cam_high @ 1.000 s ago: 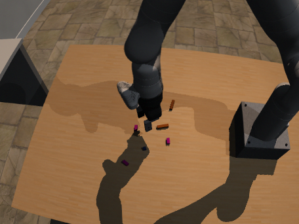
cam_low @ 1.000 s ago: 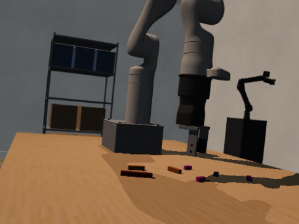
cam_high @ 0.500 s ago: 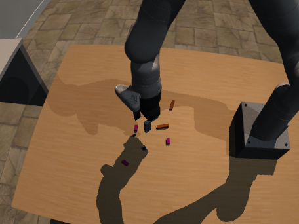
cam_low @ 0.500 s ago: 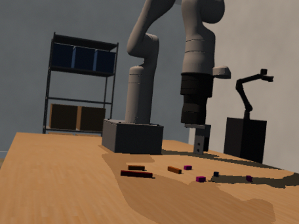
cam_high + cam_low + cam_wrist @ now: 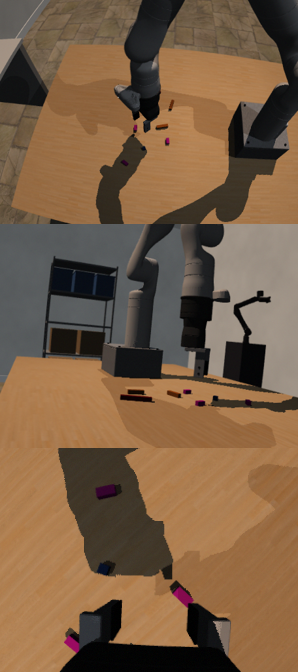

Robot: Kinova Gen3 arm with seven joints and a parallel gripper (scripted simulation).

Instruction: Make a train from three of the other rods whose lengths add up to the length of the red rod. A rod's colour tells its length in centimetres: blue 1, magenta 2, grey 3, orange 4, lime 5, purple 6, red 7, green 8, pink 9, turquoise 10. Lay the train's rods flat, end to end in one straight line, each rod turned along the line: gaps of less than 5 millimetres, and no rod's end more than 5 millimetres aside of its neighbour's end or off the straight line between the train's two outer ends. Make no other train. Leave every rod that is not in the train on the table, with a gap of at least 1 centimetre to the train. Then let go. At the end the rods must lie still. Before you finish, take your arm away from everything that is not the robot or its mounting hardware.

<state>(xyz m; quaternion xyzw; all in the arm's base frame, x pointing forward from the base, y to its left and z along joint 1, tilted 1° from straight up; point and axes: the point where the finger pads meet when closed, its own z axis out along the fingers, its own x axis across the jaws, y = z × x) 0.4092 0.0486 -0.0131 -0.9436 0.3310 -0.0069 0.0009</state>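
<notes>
Now: the blue rod 20 mm behind my hand, 60 mm to the left of it and 70 mm below it. From my hand the other things lie so: red rod: 10 mm behind, 150 mm to the right, 70 mm below.
</notes>
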